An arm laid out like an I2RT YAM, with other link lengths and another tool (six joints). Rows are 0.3 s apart.
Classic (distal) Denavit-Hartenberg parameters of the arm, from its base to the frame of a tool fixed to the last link. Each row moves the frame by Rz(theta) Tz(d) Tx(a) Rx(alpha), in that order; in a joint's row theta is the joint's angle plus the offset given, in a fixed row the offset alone. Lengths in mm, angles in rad.
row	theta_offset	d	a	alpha
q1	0	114.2	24.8	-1.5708
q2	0	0	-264	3.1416
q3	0.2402	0	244.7	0
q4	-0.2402	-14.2	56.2	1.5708
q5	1.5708	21.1	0	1.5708
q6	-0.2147	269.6	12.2	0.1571
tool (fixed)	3.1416	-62.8	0	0
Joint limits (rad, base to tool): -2.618..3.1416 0..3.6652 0..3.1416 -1.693..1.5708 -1.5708..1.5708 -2.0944..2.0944
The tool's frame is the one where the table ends.
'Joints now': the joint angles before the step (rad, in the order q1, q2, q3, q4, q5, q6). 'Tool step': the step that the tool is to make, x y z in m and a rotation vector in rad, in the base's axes. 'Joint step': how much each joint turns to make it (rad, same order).
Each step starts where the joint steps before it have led.
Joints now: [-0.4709 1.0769 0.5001 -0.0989 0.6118 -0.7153]
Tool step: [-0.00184 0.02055 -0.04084 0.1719 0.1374 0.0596]
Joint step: [-0.0016 0.0854 0.0421 -0.1706 -0.1071 0.0249]
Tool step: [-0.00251 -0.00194 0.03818 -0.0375 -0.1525 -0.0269]
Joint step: [-0.0281 -0.1631 0.0115 -0.0357 -0.0286 0.0286]
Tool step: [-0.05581 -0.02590 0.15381 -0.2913 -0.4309 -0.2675]
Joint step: [-0.0791 -0.3200 0.1468 0.0102 0.1777 0.0803]
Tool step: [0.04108 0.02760 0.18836 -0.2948 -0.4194 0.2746]
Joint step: [-0.0124 0.0297 0.3159 0.2393 -0.2835 -0.0191]
